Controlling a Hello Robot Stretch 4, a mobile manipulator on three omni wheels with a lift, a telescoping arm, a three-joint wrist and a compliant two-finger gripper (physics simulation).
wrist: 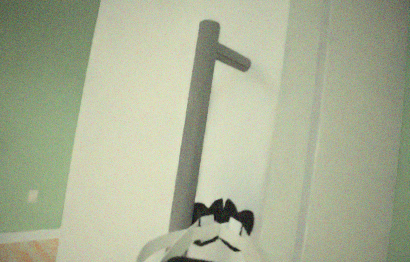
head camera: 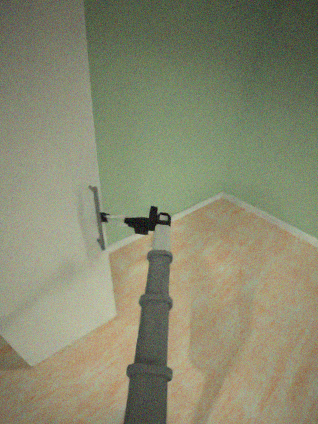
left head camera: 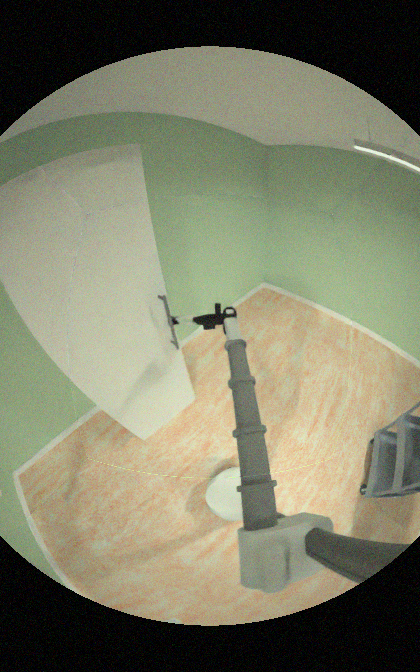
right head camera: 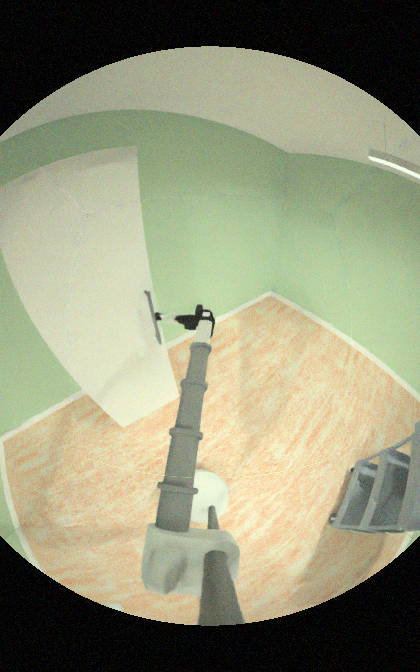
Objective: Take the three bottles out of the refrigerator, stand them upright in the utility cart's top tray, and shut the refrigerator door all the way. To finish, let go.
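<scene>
The white refrigerator door (head camera: 45, 125) (left head camera: 110, 250) (right head camera: 100, 250) (wrist: 135, 100) stands at the left in the head views. In the wrist view a narrow grey strip runs between its right edge and the refrigerator's side (wrist: 360, 130); whether it is fully shut is hard to tell. The grey bar handle (head camera: 97, 202) (left head camera: 165, 307) (right head camera: 150, 302) (wrist: 196, 110) is upright. My gripper (head camera: 104, 217) (left head camera: 173, 320) (right head camera: 158, 316) (wrist: 222, 214) is shut and empty, its black tips together close beside the bar. The utility cart (left head camera: 400, 460) (right head camera: 410, 485) shows partly at the right. No bottles show; the top tray's contents cannot be made out.
A round white object (left head camera: 223, 495) (right head camera: 212, 495) is on the floor beneath my extended arm. Green walls meet in a corner (head camera: 223, 194) (left head camera: 264, 285) (right head camera: 271, 292) beyond the arm. The patterned floor (head camera: 250, 350) (left head camera: 320, 425) (right head camera: 290, 400) lies between the refrigerator and the cart.
</scene>
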